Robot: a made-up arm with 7 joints. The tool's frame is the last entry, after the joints.
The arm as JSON. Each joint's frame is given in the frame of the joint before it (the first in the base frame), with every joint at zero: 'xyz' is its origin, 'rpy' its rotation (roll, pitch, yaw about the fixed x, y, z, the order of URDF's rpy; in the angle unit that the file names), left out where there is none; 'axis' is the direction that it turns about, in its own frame. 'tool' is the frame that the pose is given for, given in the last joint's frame.
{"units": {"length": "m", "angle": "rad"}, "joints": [
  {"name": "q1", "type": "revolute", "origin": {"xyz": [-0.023, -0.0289, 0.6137]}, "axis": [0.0, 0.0, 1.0]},
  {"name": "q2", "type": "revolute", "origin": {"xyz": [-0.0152, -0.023, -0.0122]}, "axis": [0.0, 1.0, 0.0]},
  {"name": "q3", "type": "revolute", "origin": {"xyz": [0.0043, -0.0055, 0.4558]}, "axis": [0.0, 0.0, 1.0]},
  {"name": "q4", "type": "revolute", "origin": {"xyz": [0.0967, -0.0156, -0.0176]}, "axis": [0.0, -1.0, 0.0]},
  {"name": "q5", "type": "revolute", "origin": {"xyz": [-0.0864, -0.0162, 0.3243]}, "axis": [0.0, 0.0, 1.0]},
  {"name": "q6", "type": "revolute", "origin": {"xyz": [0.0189, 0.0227, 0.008]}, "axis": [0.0, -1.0, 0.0]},
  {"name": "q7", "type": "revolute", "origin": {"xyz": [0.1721, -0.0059, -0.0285]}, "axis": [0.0, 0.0, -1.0]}
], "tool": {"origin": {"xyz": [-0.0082, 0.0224, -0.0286], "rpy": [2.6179, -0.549, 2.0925]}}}
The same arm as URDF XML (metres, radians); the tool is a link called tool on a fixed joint. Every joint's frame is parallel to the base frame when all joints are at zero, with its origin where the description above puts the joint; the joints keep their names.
<robot name="arm">
  <link name="base_link"/>
  <link name="link1"/>
  <link name="link2"/>
  <link name="link3"/>
  <link name="link4"/>
  <link name="link5"/>
  <link name="link6"/>
  <link name="link7"/>
  <link name="tool"/>
  <joint name="q1" type="continuous">
    <parent link="base_link"/>
    <child link="link1"/>
    <origin xyz="-0.023 -0.0289 0.6137" rpy="0 0 0"/>
    <axis xyz="0 0 1"/>
  </joint>
  <joint name="q2" type="continuous">
    <parent link="link1"/>
    <child link="link2"/>
    <origin xyz="-0.0152 -0.023 -0.0122" rpy="0 0 0"/>
    <axis xyz="0 1 0"/>
  </joint>
  <joint name="q3" type="continuous">
    <parent link="link2"/>
    <child link="link3"/>
    <origin xyz="0.0043 -0.0055 0.4558" rpy="0 0 0"/>
    <axis xyz="0 0 1"/>
  </joint>
  <joint name="q4" type="continuous">
    <parent link="link3"/>
    <child link="link4"/>
    <origin xyz="0.0967 -0.0156 -0.0176" rpy="0 0 0"/>
    <axis xyz="0 -1 0"/>
  </joint>
  <joint name="q5" type="continuous">
    <parent link="link4"/>
    <child link="link5"/>
    <origin xyz="-0.0864 -0.0162 0.3243" rpy="0 0 0"/>
    <axis xyz="0 0 1"/>
  </joint>
  <joint name="q6" type="continuous">
    <parent link="link5"/>
    <child link="link6"/>
    <origin xyz="0.0189 0.0227 0.008" rpy="0 0 0"/>
    <axis xyz="0 -1 0"/>
  </joint>
  <joint name="q7" type="continuous">
    <parent link="link6"/>
    <child link="link7"/>
    <origin xyz="0.1721 -0.0059 -0.0285" rpy="0 0 0"/>
    <axis xyz="0 0 -1"/>
  </joint>
  <joint name="tool_joint" type="fixed">
    <parent link="link7"/>
    <child link="tool"/>
    <origin xyz="-0.0082 0.0224 -0.0286" rpy="2.6179 -0.549 2.0925"/>
  </joint>
</robot>

